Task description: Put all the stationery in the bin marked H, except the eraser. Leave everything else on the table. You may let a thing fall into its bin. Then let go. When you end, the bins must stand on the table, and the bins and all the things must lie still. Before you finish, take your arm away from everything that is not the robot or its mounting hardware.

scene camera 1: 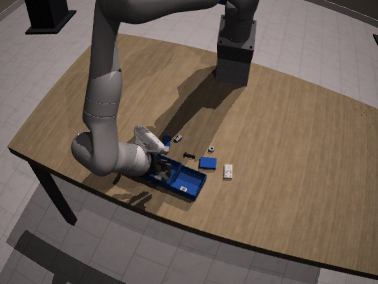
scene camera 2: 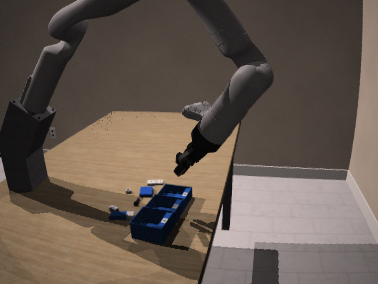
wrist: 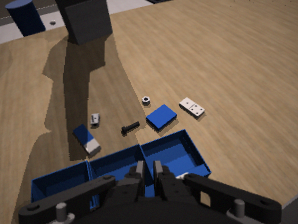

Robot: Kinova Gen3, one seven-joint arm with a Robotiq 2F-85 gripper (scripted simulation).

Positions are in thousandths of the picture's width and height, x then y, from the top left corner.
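My gripper (scene camera 2: 472,607) is there in scene camera 2, and the wrist view has my gripper (wrist: 502,761) too. There's also a blue three-part bin (scene camera 2: 380,798); scene camera 1 shows the blue three-part bin (scene camera 1: 501,629) as well, and I can see the blue three-part bin (wrist: 596,676) in the wrist view.
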